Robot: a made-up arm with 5 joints. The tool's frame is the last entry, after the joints.
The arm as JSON. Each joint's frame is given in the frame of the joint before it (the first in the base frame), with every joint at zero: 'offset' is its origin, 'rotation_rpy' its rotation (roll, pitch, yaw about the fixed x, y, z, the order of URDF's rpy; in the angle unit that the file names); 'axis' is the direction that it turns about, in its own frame. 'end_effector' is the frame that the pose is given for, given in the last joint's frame.
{
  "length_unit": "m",
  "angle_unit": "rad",
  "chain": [
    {
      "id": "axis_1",
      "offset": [
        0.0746,
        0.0,
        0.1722
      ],
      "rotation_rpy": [
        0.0,
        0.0,
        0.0
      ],
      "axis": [
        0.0,
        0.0,
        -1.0
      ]
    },
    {
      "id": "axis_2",
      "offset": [
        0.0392,
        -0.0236,
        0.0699
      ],
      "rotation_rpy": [
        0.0,
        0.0,
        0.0
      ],
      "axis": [
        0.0,
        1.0,
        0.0
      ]
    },
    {
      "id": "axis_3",
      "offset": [
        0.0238,
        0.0,
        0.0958
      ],
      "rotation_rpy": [
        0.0,
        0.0,
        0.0
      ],
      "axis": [
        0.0,
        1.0,
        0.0
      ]
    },
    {
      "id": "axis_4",
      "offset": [
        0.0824,
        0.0,
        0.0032
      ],
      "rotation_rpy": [
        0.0,
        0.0,
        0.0
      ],
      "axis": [
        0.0,
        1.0,
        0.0
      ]
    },
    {
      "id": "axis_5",
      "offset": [
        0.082,
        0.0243,
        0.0
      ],
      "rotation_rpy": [
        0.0,
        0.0,
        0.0
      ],
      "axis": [
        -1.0,
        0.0,
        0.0
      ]
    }
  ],
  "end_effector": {
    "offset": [
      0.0,
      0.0,
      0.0
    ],
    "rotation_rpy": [
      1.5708,
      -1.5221,
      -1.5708
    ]
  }
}
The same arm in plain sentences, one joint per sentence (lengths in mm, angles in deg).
The arm has five revolute joints in a row. What follows holds with every joint at zero, and every direction is one of the base frame's.
Joint 1 sits 74.6 mm along +x and 172.2 mm along +z from the base frame's origin and turns about -z.
Joint 2 sits 39.2 mm along +x and 23.6 mm along -y and 69.9 mm along +z from joint 1 and turns about +y.
Joint 3 sits 23.8 mm along +x and 95.8 mm along +z from joint 2 and turns about +y.
Joint 4 sits 82.4 mm along +x and 3.2 mm along +z from joint 3 and turns about +y.
Joint 5 sits 82.0 mm along +x and 24.3 mm along +y from joint 4 and turns about -x.
The tool frame, which is the frame that the pose is given for, sits at the same point as joint 5; its axes are the base frame's turned by roll 90.00, pitch -87.21 and yaw -90.00 deg (as in URDF: about the fixed x, then y, then z).

